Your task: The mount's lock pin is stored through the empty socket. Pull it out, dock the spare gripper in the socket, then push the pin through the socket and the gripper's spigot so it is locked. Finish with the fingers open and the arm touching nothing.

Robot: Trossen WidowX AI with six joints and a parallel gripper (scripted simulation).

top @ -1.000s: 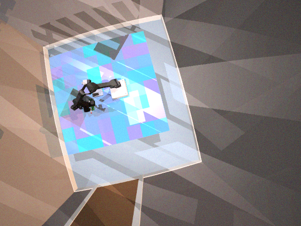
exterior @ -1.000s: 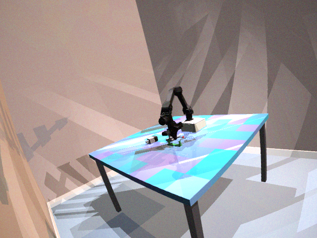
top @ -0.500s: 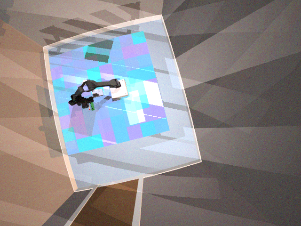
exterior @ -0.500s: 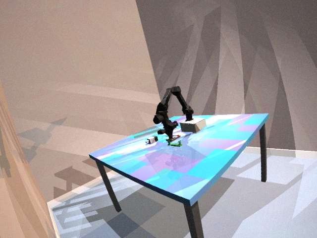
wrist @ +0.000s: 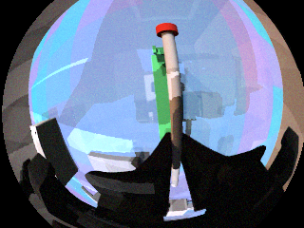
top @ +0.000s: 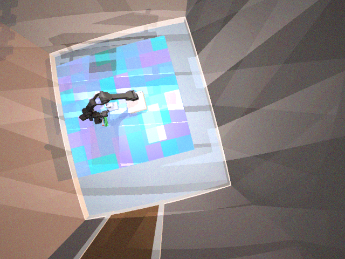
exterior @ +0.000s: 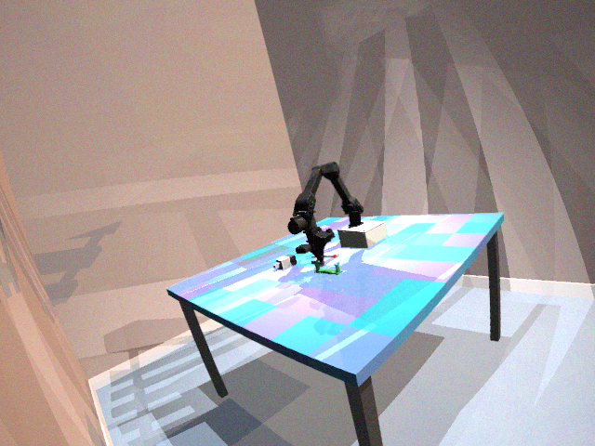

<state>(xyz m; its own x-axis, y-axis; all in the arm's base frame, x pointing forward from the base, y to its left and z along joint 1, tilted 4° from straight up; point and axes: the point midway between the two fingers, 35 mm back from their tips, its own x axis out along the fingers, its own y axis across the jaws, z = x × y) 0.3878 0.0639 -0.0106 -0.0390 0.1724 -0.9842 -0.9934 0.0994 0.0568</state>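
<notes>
Right now my gripper tip is 20 mm to the right of the green mount and 20 mm above it. The rest, counted from my gripper tip: grey mount 110 mm behind, 90 mm to the right; then spare gripper 260 mm to the right, 20 mm below, 10 mm behind.
</notes>
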